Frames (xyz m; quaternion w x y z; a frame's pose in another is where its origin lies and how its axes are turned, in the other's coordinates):
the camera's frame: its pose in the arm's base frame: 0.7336 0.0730 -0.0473 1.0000 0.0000 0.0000 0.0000
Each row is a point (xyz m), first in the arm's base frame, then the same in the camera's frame.
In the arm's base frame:
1: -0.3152 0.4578 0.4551
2: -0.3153 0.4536 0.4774
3: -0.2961 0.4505 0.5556
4: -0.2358 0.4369 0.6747
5: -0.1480 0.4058 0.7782
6: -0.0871 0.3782 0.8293
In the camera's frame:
1: -1.0488 0.3848 0.5024
2: -1.0489 0.3806 0.5247
3: -1.0297 0.3775 0.6029
4: -0.9694 0.3639 0.7220
5: -0.8816 0.3328 0.8255
6: -0.8207 0.3052 0.8766

